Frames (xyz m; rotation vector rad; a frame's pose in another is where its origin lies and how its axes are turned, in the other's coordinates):
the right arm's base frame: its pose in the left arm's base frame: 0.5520 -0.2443 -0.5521 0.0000 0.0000 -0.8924
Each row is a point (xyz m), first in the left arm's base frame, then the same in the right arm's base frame.
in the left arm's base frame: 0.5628 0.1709 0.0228
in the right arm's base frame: -0.3165 0.2690 0.5749
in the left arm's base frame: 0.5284 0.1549 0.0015
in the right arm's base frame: -0.3256 0.2321 0.5536
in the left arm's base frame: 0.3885 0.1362 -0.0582
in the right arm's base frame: -0.3989 0.1115 0.4939
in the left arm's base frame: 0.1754 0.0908 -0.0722
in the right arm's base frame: -0.4972 -0.0829 0.4799
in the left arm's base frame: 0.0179 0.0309 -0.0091
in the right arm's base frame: -0.5494 -0.2431 0.5430
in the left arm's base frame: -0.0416 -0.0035 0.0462
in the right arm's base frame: -0.5600 -0.3111 0.5983
